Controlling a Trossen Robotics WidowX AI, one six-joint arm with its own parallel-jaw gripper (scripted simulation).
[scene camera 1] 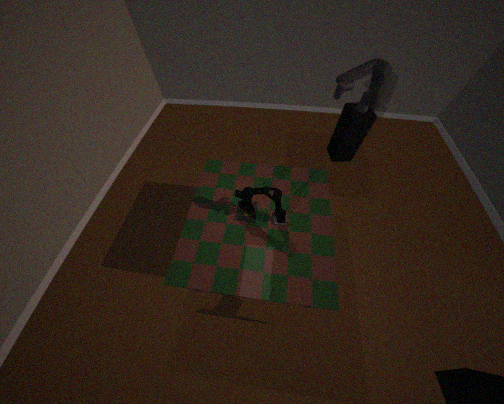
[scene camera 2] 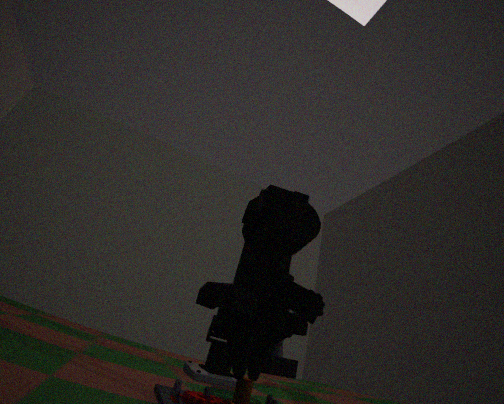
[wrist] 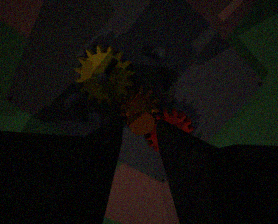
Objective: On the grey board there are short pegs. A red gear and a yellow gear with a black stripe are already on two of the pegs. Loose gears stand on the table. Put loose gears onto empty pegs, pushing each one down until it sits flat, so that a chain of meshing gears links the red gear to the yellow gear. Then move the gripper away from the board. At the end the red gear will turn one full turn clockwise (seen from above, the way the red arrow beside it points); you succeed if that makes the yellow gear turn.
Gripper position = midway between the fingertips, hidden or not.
In view: the gripper (scene camera 2: 245,380).
The gripper also shows in the wrist view (wrist: 140,123).
